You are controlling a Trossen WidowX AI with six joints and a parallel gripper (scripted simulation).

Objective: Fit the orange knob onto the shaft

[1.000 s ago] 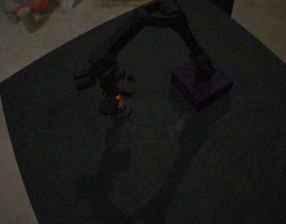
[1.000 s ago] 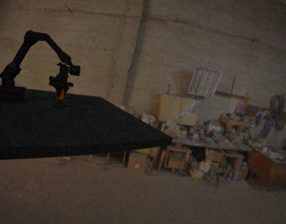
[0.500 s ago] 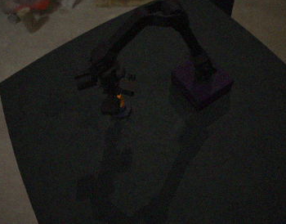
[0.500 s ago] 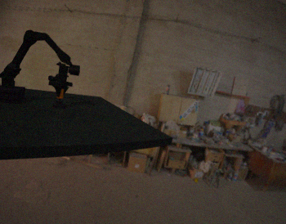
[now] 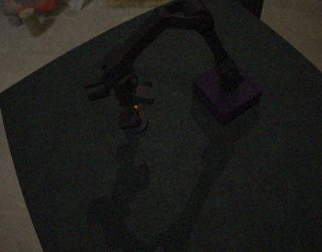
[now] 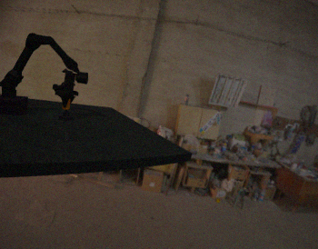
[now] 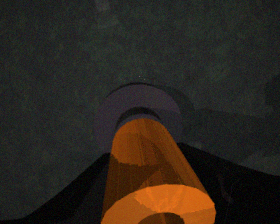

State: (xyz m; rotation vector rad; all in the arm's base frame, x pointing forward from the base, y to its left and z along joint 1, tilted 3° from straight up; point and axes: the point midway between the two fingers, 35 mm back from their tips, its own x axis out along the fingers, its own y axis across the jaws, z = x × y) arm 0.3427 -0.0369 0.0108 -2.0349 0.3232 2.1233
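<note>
The orange knob is 20 mm above my gripper tip. Round my gripper tip: dark shaft: 40 mm below.
</note>
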